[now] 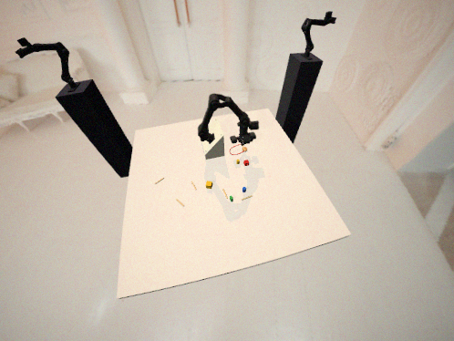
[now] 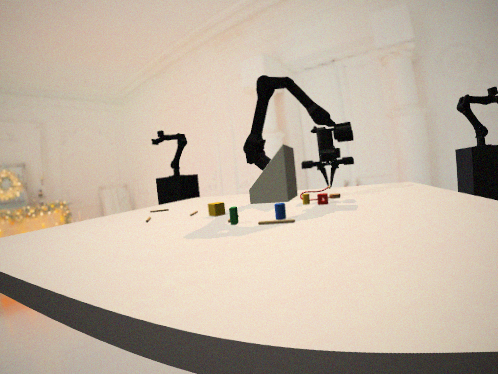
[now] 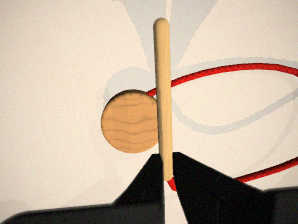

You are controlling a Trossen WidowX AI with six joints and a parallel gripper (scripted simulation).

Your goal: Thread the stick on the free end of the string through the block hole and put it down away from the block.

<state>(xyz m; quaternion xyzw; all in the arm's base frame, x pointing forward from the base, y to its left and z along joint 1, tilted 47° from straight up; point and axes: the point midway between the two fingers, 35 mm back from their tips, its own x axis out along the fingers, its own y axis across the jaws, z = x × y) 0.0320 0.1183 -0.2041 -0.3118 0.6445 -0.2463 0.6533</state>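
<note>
Right now the round wooden button is 10 mm ahead of my gripper tip, 20 mm to the left of it and 30 mm below it. Round my gripper tip: blue cylinder: 370 mm ahead, 80 mm to the right, 20 mm below; then yellow round button: 130 mm ahead, 70 mm to the right, 20 mm below; then red block: 160 mm ahead, 10 mm to the right, 20 mm below.
</note>
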